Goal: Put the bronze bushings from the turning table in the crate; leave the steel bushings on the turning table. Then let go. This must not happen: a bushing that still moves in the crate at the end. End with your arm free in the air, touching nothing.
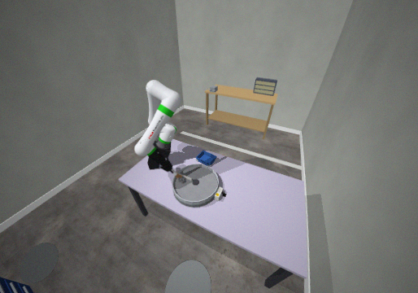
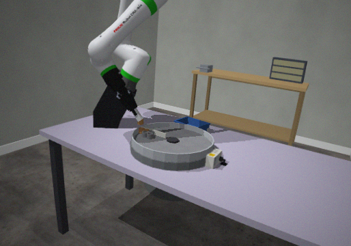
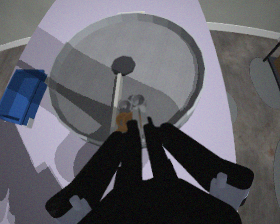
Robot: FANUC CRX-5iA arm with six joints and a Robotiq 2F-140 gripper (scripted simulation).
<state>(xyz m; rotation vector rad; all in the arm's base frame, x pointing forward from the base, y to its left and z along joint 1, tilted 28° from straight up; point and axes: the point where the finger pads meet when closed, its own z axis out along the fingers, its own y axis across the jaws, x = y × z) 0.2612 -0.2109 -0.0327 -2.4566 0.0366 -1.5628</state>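
Now: the blue crate 150 mm ahead of my hand, 410 mm to the left of it and 140 mm below it. Also, from my hand: round grey turning table 190 mm ahead, 50 mm to the left, 110 mm below.
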